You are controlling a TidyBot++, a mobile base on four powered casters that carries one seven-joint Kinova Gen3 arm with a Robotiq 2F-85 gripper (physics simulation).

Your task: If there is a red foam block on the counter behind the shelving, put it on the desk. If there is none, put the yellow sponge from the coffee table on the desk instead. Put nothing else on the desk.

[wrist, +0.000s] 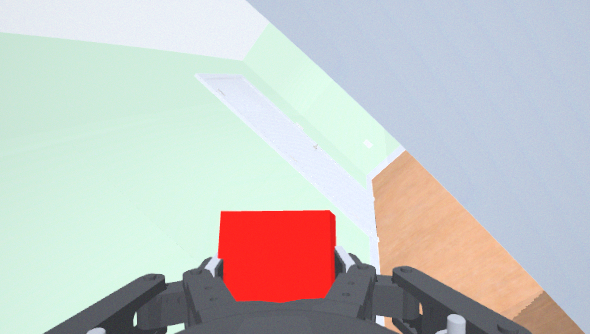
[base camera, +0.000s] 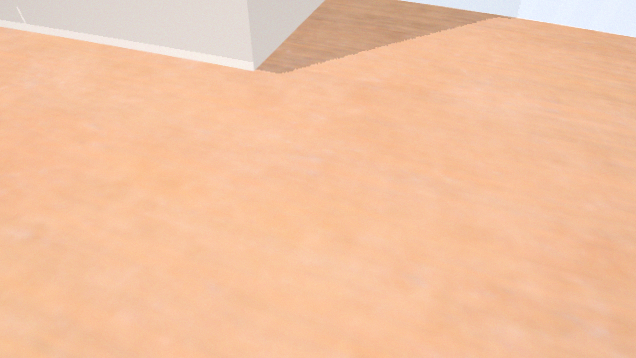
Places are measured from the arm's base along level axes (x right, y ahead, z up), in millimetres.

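Where they show: gripper, fingertip midpoint: (wrist: 281, 263).
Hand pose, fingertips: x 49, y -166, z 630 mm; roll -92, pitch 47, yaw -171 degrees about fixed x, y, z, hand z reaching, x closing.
Observation:
After its pixels a point has its place.
The red foam block (wrist: 277, 250) @(x 33, y -139, z 644 mm) is between the fingers of my gripper (wrist: 281, 263) @(x 49, y -166, z 630 mm), low in the middle of the wrist view. The gripper is shut on it, with one finger pad against each side. The block's lower part is hidden by the gripper body. The gripper does not show in the base camera view. The desk, the counter, the shelving, the coffee table and the yellow sponge do not show in either view.
In the wrist view, a grey-blue surface (wrist: 475, 100) @(x -240, y -433, z 515 mm) fills the upper right, beside a green wall (wrist: 125, 150) @(x 575, y -1078, z 1222 mm) with a white door (wrist: 290, 140) @(x 147, y -2539, z 766 mm). In the base camera view, a pale box-like structure (base camera: 150, 30) @(x -384, y 825, z -347 mm) stands on the orange-brown floor (base camera: 320, 210) @(x -19, y 418, z -396 mm) at the upper left.

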